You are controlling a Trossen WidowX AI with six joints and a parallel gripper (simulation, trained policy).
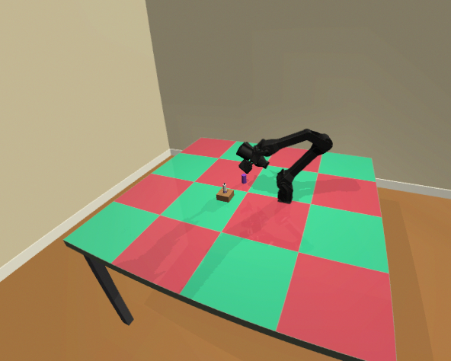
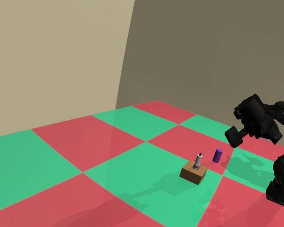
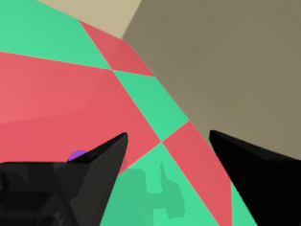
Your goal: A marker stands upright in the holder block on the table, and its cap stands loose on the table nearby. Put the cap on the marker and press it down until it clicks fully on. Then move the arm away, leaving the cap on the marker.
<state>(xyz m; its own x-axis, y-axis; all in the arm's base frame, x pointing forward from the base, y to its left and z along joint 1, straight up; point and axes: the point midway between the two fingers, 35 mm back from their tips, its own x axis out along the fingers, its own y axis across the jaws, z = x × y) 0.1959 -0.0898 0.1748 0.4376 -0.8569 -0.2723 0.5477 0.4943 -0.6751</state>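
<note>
Now: the purple cap 4 cm ahead of my gripper tip, 3 cm to the left of it and 14 cm below it. The rest, counted from my gripper tip: brown holder block (8 cm ahead, 20 cm to the left, 15 cm below).
</note>
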